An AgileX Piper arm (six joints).
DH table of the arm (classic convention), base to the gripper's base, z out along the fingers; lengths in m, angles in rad. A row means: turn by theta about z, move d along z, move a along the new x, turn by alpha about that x. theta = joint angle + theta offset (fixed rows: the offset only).
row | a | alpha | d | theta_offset
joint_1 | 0 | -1.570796 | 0.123 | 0
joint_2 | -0.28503 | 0 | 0 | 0.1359
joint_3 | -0.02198 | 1.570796 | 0 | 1.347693
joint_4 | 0 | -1.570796 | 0.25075 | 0
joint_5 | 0 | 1.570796 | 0 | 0
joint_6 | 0 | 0 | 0.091 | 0
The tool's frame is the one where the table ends.
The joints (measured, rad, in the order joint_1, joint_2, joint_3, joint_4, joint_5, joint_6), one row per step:
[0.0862, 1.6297, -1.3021, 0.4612, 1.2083, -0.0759]
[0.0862, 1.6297, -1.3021, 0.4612, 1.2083, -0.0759]
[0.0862, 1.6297, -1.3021, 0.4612, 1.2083, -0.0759]
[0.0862, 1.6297, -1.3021, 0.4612, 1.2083, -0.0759]
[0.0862, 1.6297, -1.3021, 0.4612, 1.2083, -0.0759]
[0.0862, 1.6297, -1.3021, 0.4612, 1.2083, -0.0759]
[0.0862, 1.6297, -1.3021, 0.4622, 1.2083, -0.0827]
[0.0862, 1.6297, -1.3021, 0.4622, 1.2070, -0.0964]
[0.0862, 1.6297, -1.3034, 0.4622, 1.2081, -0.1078]
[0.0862, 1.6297, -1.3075, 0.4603, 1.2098, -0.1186]
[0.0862, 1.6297, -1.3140, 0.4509, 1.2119, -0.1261]
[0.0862, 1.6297, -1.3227, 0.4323, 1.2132, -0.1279]
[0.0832, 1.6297, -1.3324, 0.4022, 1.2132, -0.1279]
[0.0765, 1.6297, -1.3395, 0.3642, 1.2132, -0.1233]
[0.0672, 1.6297, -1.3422, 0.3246, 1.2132, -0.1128]
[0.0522, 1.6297, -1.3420, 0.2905, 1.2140, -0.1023]
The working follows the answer.
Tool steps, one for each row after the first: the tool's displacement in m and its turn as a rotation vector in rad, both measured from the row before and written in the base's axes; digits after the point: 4 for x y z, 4 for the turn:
[0.0000, 0.0000, 0.0000, 0.0000, 0.0000, 0.0000]
[0.0000, 0.0000, 0.0000, 0.0000, 0.0000, 0.0000]
[0.0000, 0.0000, 0.0000, 0.0000, 0.0000, 0.0000]
[0.0000, 0.0000, 0.0000, 0.0000, 0.0000, 0.0000]
[0.0000, 0.0000, 0.0000, 0.0000, 0.0000, 0.0000]
[0.0000, 0.0001, 0.0000, 0.0002, -0.0028, 0.0059]
[0.0001, 0.0000, 0.0000, -0.0015, -0.0070, 0.0117]
[0.0001, 0.0000, 0.0003, -0.0011, -0.0052, 0.0107]
[0.0003, -0.0001, 0.0010, -0.0026, -0.0073, 0.0109]
[0.0006, -0.0006, 0.0013, -0.0094, -0.0085, 0.0098]
[0.0009, -0.0013, 0.0016, -0.0175, -0.0098, 0.0063]
[0.0013, -0.0032, 0.0015, -0.0285, -0.0122, 0.0034]
[0.0012, -0.0051, 0.0007, -0.0359, -0.0084, -0.0031]
[0.0008, -0.0061, -0.0004, -0.0370, -0.0020, -0.0112]
[0.0006, -0.0075, -0.0009, -0.0318, 0.0020, -0.0179]

Tool pose at each row, in the base's axes (x y z in m, rotation vector in rad; rounded; the steps above come from the unrounded poses):
[0.3127, 0.0650, 0.2826, -0.0334, 2.9514, 0.6623]
[0.3127, 0.0650, 0.2826, -0.0334, 2.9514, 0.6623]
[0.3127, 0.0650, 0.2826, -0.0334, 2.9514, 0.6623]
[0.3127, 0.0650, 0.2826, -0.0334, 2.9514, 0.6623]
[0.3127, 0.0650, 0.2826, -0.0334, 2.9514, 0.6623]
[0.3127, 0.0650, 0.2826, -0.0334, 2.9514, 0.6623]
[0.3127, 0.0651, 0.2826, -0.0430, 2.9497, 0.6628]
[0.3128, 0.0651, 0.2826, -0.0627, 2.9454, 0.6605]
[0.3129, 0.0651, 0.2830, -0.0802, 2.9426, 0.6592]
[0.3132, 0.0650, 0.2840, -0.0987, 2.9381, 0.6551]
[0.3138, 0.0644, 0.2853, -0.1166, 2.9346, 0.6407]
[0.3146, 0.0630, 0.2869, -0.1305, 2.9321, 0.6137]
[0.3159, 0.0598, 0.2885, -0.1418, 2.9303, 0.5698]
[0.3171, 0.0548, 0.2892, -0.1434, 2.9331, 0.5151]
[0.3179, 0.0486, 0.2888, -0.1319, 2.9408, 0.4589]
[0.3184, 0.0411, 0.2879, -0.1089, 2.9496, 0.4101]

